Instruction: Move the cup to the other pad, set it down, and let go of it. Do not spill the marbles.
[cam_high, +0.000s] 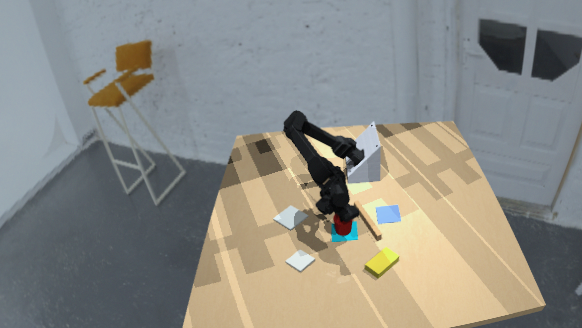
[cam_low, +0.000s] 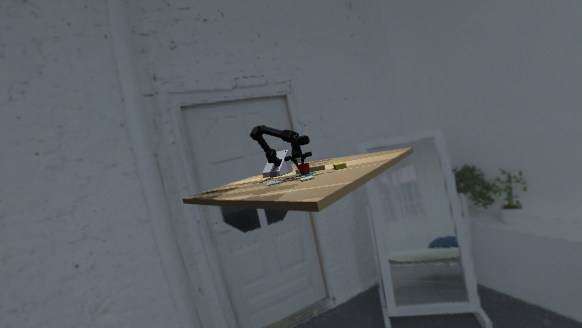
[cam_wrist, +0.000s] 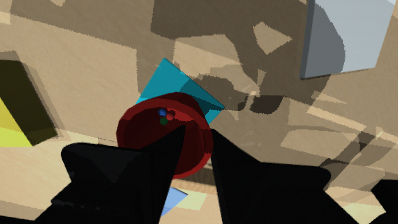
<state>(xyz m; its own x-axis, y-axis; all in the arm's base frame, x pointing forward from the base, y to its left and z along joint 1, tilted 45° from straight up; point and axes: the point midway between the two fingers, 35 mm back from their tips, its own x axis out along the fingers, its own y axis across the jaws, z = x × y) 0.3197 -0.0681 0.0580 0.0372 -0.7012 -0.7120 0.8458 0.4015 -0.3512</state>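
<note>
Right now my gripper tip is 20 mm short of the red cup, 10 mm to the right of it and 10 mm above it. The rest, counted from my gripper tip: cyan pad 50 mm below, 30 mm ahead, 20 mm to the left; white pad 170 mm ahead, 140 mm to the right, 40 mm below; wooden bar 110 mm to the left, 40 mm below, 10 mm behind.
</note>
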